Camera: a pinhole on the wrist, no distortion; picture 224 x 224 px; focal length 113.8 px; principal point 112.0 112.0 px. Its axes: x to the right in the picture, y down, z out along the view. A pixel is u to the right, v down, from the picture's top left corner.
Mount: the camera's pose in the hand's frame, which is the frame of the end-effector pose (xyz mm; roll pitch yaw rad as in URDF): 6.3 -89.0 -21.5 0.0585 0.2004 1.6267
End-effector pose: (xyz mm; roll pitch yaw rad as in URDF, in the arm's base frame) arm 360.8 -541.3 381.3 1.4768 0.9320 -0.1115
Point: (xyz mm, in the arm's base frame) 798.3 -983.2 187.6
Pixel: 158 17
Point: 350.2 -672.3 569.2
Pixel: 209 205
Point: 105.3 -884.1 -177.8
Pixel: outside the picture
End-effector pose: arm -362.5 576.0 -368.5 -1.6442 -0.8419 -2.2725
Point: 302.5 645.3 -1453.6
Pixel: outside the picture
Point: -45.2 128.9 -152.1
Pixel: 88 68
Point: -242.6 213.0 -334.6
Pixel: 143 72
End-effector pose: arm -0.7 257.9 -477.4 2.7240 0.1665 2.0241
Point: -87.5 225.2 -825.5
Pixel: 29 96
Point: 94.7 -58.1 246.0
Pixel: behind the camera
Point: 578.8 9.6 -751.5
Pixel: 162 205
